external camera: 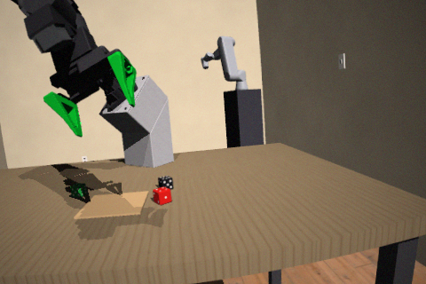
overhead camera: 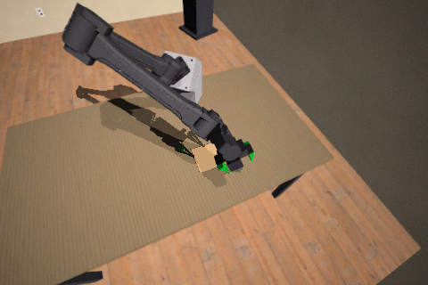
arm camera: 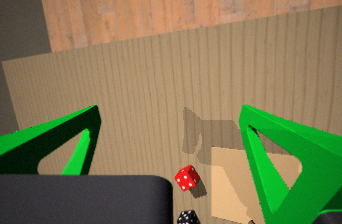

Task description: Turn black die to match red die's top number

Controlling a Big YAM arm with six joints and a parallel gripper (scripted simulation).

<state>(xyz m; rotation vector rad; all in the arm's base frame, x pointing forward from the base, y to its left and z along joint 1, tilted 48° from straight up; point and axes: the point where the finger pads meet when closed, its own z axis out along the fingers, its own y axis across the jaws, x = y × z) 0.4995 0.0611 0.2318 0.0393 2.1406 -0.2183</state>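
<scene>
Right now the black die is 23 cm behind my hand, 19 cm below it and 14 cm to the left of it. Round my hand: red die: 19 cm below, 14 cm behind, 11 cm to the left; tan mat: 20 cm below, 18 cm behind, 1 cm to the left; green die: 31 cm behind, 19 cm below, 7 cm to the right.
</scene>
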